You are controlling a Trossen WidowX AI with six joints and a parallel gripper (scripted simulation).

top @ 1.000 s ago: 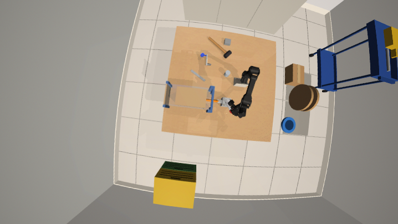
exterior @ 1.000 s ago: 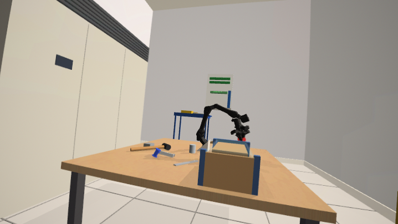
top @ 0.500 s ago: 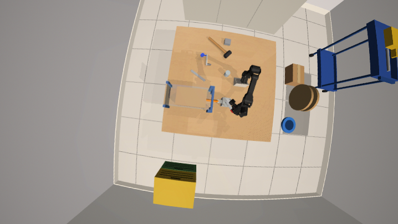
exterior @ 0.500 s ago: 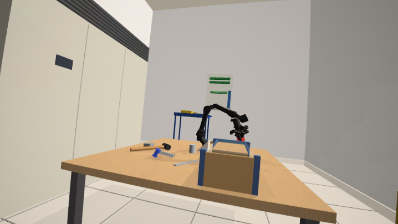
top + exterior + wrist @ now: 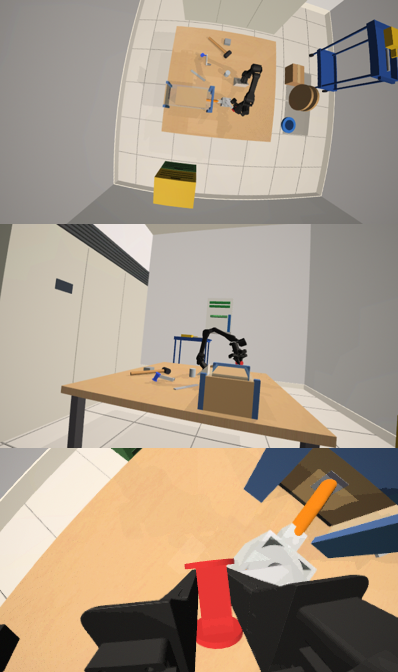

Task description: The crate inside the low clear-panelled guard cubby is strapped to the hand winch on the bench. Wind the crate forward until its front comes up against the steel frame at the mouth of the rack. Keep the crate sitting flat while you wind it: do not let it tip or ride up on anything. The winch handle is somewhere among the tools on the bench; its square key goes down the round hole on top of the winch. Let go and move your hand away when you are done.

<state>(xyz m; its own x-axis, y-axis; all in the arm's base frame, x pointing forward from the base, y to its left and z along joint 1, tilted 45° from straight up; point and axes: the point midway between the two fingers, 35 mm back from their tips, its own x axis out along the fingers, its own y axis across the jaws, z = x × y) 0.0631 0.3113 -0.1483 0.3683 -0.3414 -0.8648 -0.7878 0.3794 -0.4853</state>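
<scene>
My gripper tip is 2 cm short of the red-knobbed crank handle, 4 cm to the left of it and 3 cm above it. From my gripper tip the other things lie so: blue steel frame 23 cm ahead, 6 cm to the right, 3 cm below; then red grip 1 cm behind, 1 cm to the right; then hand winch 5 cm ahead, 8 cm to the right, 10 cm below.
</scene>
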